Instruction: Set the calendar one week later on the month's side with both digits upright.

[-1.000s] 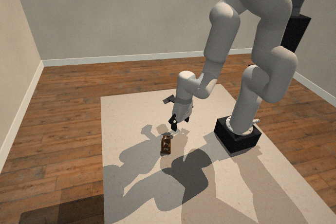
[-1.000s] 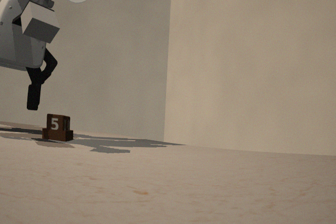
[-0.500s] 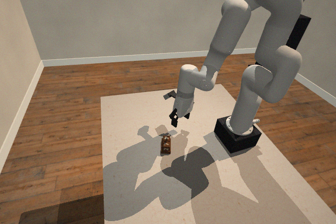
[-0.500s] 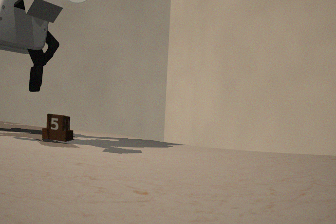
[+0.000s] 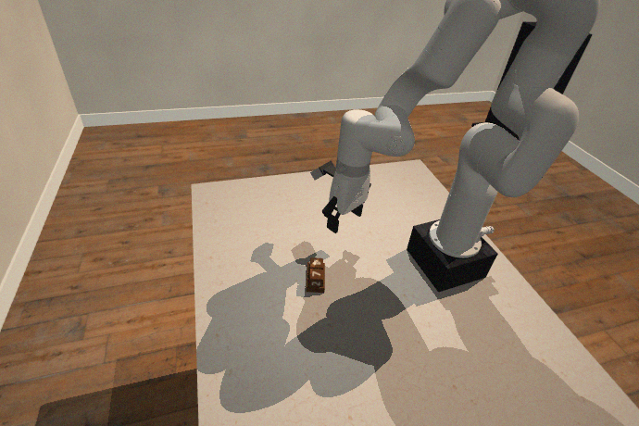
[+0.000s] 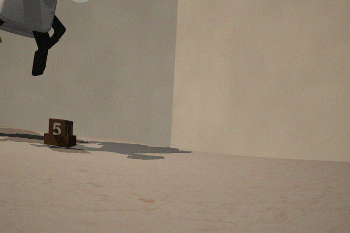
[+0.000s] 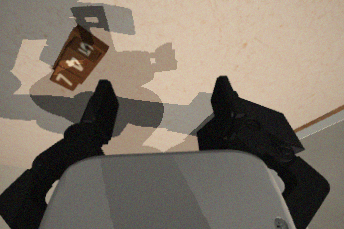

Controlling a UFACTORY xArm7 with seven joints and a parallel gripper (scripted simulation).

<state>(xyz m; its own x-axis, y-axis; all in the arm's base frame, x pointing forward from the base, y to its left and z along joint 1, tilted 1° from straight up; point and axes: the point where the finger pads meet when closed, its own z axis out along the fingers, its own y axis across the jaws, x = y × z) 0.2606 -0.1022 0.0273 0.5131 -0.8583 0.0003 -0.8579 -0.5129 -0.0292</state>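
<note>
Now: hand 100 mm above the brown calendar tray, 90 mm short of it and 80 mm to the right of it.
</note>
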